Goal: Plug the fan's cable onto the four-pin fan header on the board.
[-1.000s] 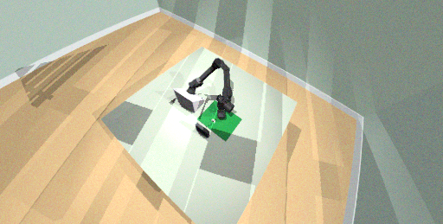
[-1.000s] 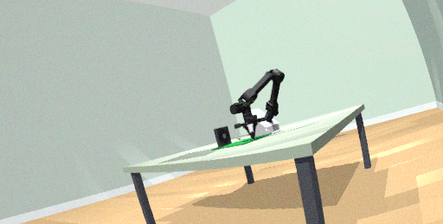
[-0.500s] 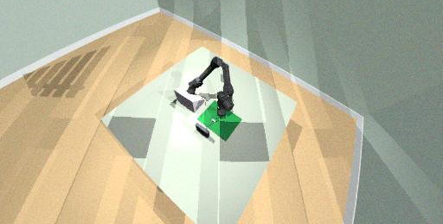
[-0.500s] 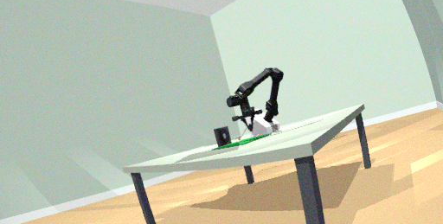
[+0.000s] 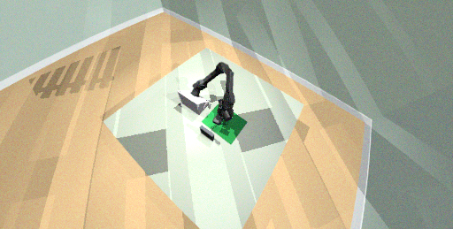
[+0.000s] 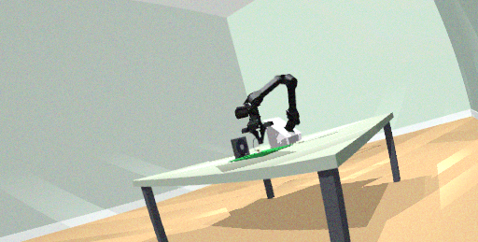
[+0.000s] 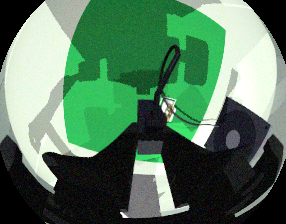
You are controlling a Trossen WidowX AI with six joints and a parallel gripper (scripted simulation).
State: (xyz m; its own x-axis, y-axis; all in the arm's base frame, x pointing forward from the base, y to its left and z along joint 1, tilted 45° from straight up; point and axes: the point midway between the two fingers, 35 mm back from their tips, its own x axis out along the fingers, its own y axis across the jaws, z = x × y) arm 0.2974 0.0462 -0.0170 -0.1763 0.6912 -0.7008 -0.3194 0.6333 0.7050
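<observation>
Now: gripper tip 30 mm short of the green board, 20 mm to the right of it and 80 mm above it. Round my gripper tip: black fan: 20 mm ahead, 160 mm to the right; then dark fan plug: 10 mm ahead, 10 mm above.
</observation>
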